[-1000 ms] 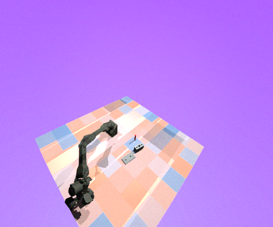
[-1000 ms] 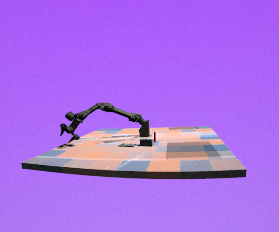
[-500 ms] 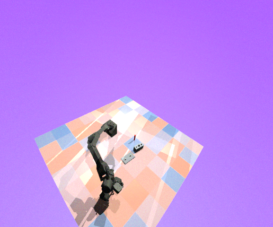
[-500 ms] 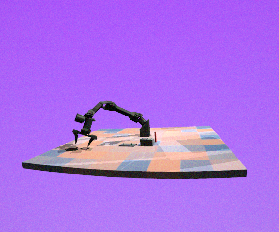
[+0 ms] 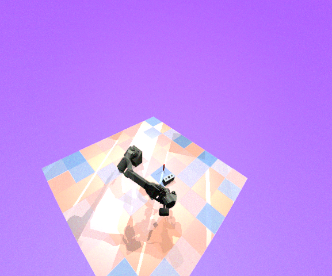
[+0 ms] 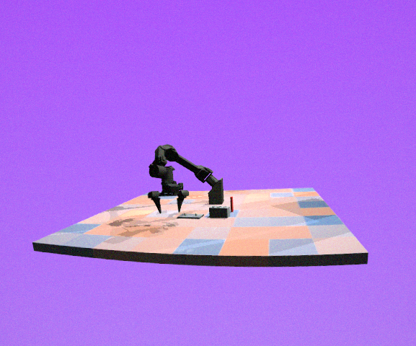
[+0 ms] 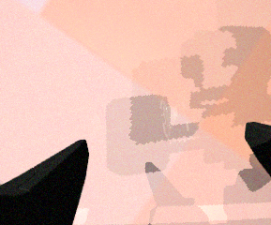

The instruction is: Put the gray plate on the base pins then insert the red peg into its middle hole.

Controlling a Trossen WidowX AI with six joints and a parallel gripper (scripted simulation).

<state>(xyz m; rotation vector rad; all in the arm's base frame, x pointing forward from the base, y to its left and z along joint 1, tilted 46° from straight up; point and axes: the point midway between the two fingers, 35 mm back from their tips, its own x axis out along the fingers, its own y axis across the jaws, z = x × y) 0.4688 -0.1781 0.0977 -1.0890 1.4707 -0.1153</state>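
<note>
Right now my gripper tip is 130 mm past the gray plate, 220 mm to the right of it and 20 mm above it. The rest, counted from my gripper tip: red peg 220 mm behind, 280 mm to the left, 20 mm below.
</note>
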